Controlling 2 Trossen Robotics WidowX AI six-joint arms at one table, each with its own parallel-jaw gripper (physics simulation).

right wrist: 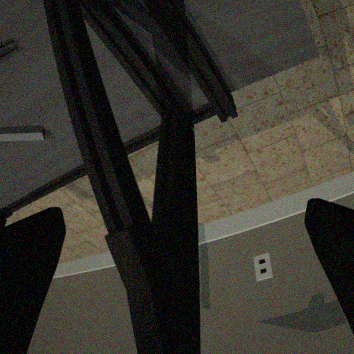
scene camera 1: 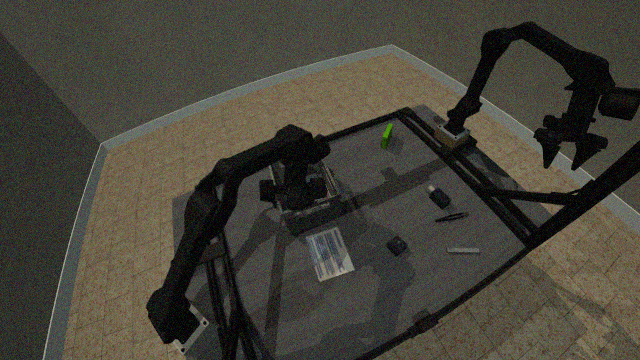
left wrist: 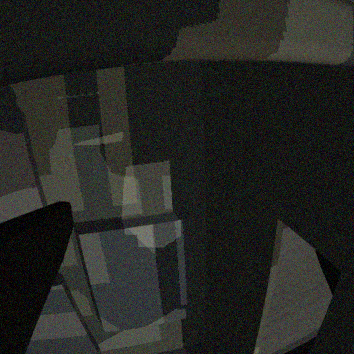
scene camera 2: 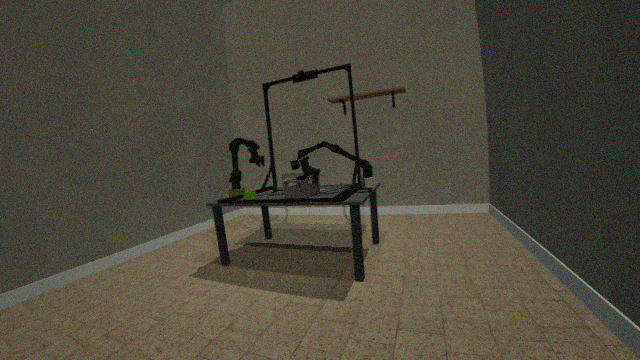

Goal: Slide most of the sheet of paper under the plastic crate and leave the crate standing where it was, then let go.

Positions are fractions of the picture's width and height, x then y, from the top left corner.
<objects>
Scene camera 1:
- my left gripper: 0.45, 0.57
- my right gripper: 0.87, 0.47
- sheet of paper: 0.52, 0.72, on the table
</objects>
